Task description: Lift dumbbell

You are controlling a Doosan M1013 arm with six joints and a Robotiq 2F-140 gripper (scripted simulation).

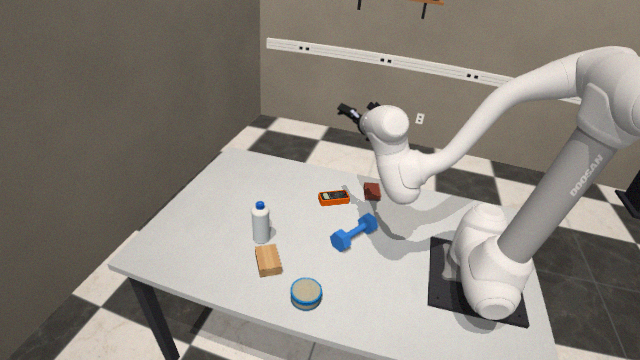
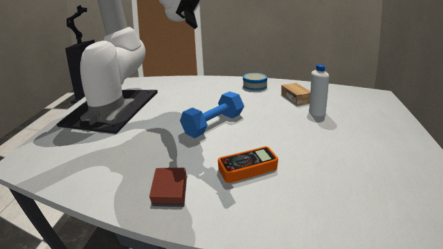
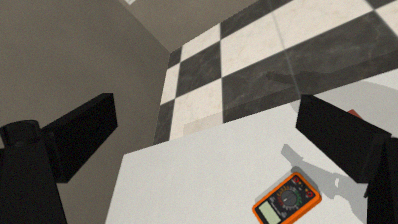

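Now: the blue dumbbell 350 mm below my hand, 200 mm to the left of it and 90 mm behind it. From my hand the other things lie so: white bottle 330 mm to the left, 300 mm below, 250 mm ahead; round tin 530 mm to the left, 360 mm below.
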